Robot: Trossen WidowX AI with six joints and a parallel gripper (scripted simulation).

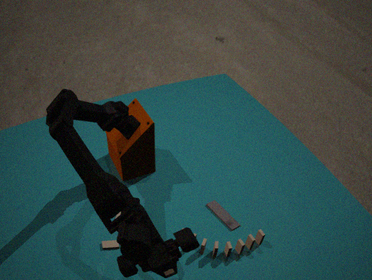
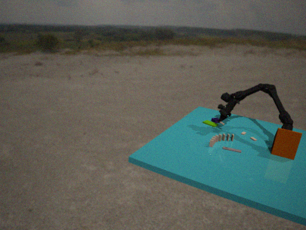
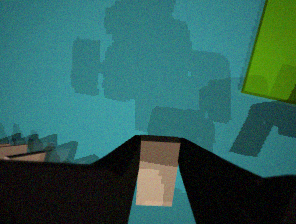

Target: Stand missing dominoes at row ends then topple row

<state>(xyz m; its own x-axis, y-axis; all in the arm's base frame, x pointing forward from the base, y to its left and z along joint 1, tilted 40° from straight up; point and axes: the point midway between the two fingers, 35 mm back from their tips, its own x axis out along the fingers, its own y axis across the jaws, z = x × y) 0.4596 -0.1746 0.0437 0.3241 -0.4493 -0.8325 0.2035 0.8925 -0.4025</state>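
Right now the green slab is 14 cm to the right of my gripper tip, 8 cm below it and 8 cm ahead of it. Also, from my gripper tip: flat grey strip 28 cm to the left, 14 cm behind, 9 cm below; then purple block 22 cm to the right, 7 cm below, 5 cm ahead.
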